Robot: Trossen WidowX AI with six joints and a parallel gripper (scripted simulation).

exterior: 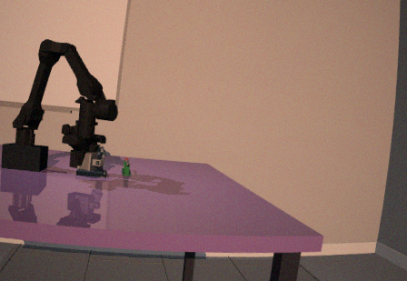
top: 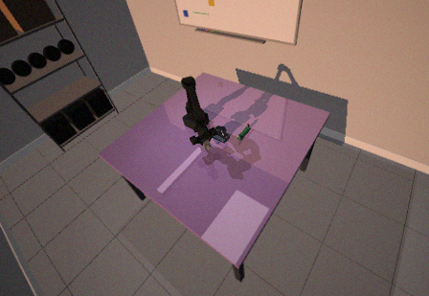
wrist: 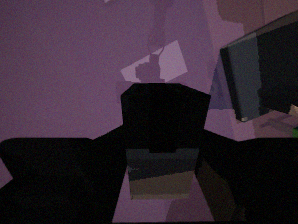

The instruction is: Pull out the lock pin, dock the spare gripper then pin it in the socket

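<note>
The grey mount lies 150 mm to the left of my gripper tip and 30 mm ahead of it. The rest, counted from my gripper tip: spare gripper 20 mm above, 10 mm to the right, 10 mm ahead; green rest 260 mm to the left, 160 mm ahead, 30 mm below.
</note>
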